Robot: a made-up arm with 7 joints.
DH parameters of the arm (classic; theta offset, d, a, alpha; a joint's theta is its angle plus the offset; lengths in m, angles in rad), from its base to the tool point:
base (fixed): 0 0 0 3.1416
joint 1: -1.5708 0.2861 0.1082 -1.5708
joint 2: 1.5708 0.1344 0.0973 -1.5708
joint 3: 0 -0.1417 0.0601 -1.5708
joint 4: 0 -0.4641 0.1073 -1.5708
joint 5: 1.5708 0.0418 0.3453 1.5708
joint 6: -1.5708 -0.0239 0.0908 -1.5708
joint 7: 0 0.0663 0.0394 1.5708
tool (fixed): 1.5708 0.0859 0 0
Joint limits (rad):
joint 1: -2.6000..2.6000
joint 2: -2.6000..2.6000
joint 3: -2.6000..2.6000
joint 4: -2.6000..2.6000
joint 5: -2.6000..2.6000
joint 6: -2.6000..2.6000
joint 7: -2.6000..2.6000
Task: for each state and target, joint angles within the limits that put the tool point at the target. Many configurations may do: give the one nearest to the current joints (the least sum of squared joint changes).
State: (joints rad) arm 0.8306 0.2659 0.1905 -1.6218 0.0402 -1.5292 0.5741
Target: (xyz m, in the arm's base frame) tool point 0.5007 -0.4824 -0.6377
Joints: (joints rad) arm 1.0154 0.1215 -0.6108 -1.7558 0.0068 -1.0405 0.4446
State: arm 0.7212 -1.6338 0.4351 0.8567 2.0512 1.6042 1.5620
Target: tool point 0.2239 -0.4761 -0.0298
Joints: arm 1.3654 -1.2813 0.3117 1.3005 1.6773 1.4032 1.4387
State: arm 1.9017 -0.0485 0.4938 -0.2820 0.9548 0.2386 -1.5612
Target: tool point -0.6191 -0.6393 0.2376
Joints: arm 2.5726 0.2202 0.5025 -0.2731 0.5439 0.2227 -1.4467
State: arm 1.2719 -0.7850 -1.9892 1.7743 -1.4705 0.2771 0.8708
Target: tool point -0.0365 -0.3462 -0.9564
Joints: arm 1.3122 -1.3088 -1.8897 1.2913 -1.6950 -0.0584 0.8378
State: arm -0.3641 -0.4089 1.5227 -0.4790 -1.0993 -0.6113 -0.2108
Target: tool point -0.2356 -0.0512 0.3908
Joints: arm -0.4464 -0.1810 1.5471 -0.5777 -1.1205 -0.5839 -0.2024
